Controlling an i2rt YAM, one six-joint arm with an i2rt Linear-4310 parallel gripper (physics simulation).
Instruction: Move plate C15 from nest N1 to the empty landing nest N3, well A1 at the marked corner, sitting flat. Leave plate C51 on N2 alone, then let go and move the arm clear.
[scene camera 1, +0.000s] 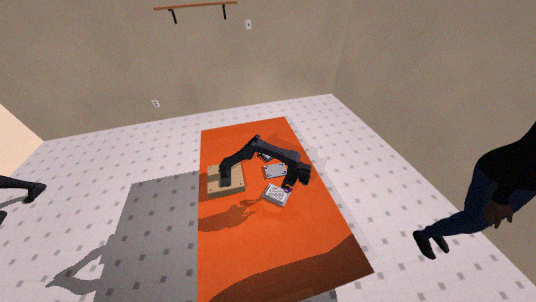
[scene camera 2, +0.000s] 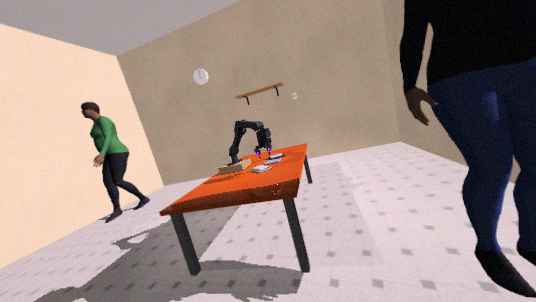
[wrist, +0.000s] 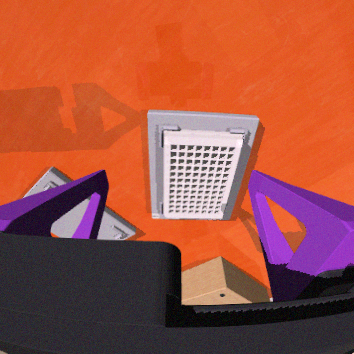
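A white plate with a grid of square wells (scene camera 1: 275, 192) (scene camera 2: 261, 168) (wrist: 199, 180) sits in a light grey nest (wrist: 204, 121) at the near end of the row; no label is legible, so I cannot tell its number. My gripper (scene camera 1: 287, 190) (scene camera 2: 263, 156) (wrist: 178, 177) is open above this plate, with a purple finger out to each side of it in the wrist view. The empty grey nest (scene camera 1: 275, 171) (scene camera 2: 272, 161) (wrist: 112, 229) lies beside it, partly behind the left finger in the wrist view. The other plate's nest (scene camera 1: 266, 157) (scene camera 2: 276, 156) lies beyond, partly hidden by the arm.
The arm stands on a wooden base block (scene camera 1: 237, 187) (scene camera 2: 227, 169) (wrist: 212, 285) on the orange table (scene camera 1: 235, 250) (scene camera 2: 220, 193). A person in black (scene camera 1: 505, 165) (scene camera 2: 470, 100) stands to the right and one in green (scene camera 2: 111, 137) to the left, both off the table.
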